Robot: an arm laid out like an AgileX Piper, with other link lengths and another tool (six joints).
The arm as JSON. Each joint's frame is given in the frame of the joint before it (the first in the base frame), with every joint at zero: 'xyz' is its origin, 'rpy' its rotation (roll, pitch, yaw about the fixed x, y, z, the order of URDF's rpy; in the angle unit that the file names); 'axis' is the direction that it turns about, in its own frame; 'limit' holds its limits. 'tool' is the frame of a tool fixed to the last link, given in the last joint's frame.
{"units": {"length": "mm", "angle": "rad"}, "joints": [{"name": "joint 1", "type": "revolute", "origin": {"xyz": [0.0, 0.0, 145.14], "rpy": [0.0, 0.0, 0.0]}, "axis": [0.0, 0.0, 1.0], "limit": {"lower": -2.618, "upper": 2.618}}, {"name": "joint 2", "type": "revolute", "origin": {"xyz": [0.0, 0.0, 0.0], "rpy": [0.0, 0.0, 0.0]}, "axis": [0.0, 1.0, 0.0], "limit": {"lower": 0.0, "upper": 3.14}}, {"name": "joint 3", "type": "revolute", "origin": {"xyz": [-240.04, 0.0, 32.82], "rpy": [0.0, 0.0, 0.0]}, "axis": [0.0, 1.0, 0.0], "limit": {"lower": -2.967, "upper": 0.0}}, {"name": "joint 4", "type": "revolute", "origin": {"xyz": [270.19, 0.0, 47.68], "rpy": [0.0, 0.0, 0.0]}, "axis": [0.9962, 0.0, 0.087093], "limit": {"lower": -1.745, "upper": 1.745}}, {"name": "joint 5", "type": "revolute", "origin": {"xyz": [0.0, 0.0, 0.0], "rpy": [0.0, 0.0, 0.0]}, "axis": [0.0, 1.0, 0.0], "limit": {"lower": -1.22, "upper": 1.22}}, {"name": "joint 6", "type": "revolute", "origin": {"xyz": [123.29, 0.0, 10.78], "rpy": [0.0, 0.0, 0.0]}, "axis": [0.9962, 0.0, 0.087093], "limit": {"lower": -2.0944, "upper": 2.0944}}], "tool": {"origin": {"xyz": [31.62, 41.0, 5.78], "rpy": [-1.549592, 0.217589, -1.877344]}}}
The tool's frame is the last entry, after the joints.
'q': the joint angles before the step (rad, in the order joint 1, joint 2, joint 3, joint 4, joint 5, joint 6). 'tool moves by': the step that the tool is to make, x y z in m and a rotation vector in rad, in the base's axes. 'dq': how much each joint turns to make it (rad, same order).
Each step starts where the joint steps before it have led.
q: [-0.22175, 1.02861, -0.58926, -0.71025, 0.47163, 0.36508]
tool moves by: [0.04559, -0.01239, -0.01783, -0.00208, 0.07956, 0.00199]
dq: [0.00002, 0.27965, -0.17501, -0.06455, -0.01628, 0.05123]
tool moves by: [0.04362, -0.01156, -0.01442, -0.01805, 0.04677, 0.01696]
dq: [-0.00002, 0.22604, -0.18205, -0.03277, -0.00322, 0.00022]
